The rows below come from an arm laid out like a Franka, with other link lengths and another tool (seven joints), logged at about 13 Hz.
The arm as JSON. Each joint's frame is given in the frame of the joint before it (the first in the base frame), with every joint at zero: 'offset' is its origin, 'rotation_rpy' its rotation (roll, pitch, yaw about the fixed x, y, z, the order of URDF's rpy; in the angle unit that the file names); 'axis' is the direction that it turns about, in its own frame. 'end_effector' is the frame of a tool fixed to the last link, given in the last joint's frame.
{
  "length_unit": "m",
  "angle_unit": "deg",
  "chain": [
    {
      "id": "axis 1",
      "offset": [
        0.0,
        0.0,
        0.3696
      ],
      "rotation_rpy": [
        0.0,
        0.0,
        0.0
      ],
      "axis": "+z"
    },
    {
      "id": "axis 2",
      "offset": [
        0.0,
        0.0,
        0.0
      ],
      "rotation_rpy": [
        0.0,
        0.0,
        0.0
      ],
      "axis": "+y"
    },
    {
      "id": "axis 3",
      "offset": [
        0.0,
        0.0,
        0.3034
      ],
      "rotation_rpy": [
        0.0,
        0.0,
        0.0
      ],
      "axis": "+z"
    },
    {
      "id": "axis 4",
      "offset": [
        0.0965,
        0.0,
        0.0
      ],
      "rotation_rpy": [
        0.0,
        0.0,
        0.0
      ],
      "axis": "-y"
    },
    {
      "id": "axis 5",
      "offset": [
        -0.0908,
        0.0,
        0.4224
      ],
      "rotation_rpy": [
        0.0,
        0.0,
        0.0
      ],
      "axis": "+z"
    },
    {
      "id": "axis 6",
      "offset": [
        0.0,
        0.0,
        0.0
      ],
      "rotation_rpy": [
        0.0,
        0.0,
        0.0
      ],
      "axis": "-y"
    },
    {
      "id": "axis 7",
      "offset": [
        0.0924,
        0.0,
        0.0
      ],
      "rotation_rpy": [
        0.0,
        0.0,
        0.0
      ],
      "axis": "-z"
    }
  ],
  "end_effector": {
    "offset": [
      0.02,
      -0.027,
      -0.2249
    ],
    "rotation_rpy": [
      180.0,
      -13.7,
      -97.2
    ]
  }
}
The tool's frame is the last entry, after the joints.
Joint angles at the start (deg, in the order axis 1, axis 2, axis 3, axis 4, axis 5, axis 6, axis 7):
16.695, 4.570, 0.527, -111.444, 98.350, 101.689, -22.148
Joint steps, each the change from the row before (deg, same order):
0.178, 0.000, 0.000, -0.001, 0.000, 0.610, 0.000
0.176, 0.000, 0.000, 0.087, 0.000, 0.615, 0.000
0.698, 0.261, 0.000, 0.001, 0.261, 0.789, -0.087
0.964, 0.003, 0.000, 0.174, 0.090, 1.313, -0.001
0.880, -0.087, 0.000, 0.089, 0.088, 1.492, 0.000
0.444, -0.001, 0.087, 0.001, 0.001, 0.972, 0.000
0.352, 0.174, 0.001, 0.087, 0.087, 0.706, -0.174
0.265, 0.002, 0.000, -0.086, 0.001, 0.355, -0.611
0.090, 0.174, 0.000, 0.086, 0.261, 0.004, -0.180
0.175, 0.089, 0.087, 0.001, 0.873, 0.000, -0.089
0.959, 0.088, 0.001, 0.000, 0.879, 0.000, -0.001
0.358, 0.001, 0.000, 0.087, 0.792, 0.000, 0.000
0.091, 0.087, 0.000, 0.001, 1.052, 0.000, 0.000
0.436, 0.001, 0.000, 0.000, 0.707, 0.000, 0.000
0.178, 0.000, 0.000, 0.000, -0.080, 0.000, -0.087
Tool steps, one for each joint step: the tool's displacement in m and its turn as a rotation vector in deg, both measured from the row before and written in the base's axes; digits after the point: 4 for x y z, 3 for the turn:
0.0010, 0.0007, -0.0012, -0.279, 0.007, -0.364
0.0012, 0.0008, -0.0003, -0.255, -0.077, -0.371
-0.0010, 0.0061, -0.0038, -0.213, 0.239, -0.120
-0.0015, 0.0078, -0.0004, -0.473, -0.133, -0.241
-0.0008, 0.0063, -0.0005, -0.551, -0.142, -0.485
-0.0004, 0.0036, -0.0017, -0.436, -0.005, -0.334
0.0007, 0.0025, -0.0022, -0.276, -0.071, -0.312
-0.0006, 0.0020, -0.0014, -0.185, -0.533, -0.047
0.0004, 0.0012, -0.0005, 0.189, -0.012, -0.027
-0.0006, 0.0031, 0.0013, 0.706, 0.283, -0.123
-0.0059, 0.0103, 0.0013, 0.698, 0.378, 0.571
-0.0014, 0.0040, 0.0031, 0.688, 0.196, 0.008
0.0009, 0.0012, 0.0018, 0.836, 0.448, -0.374
-0.0024, 0.0046, 0.0019, 0.582, 0.251, 0.123
-0.0015, 0.0018, -0.0002, -0.064, -0.116, 0.208

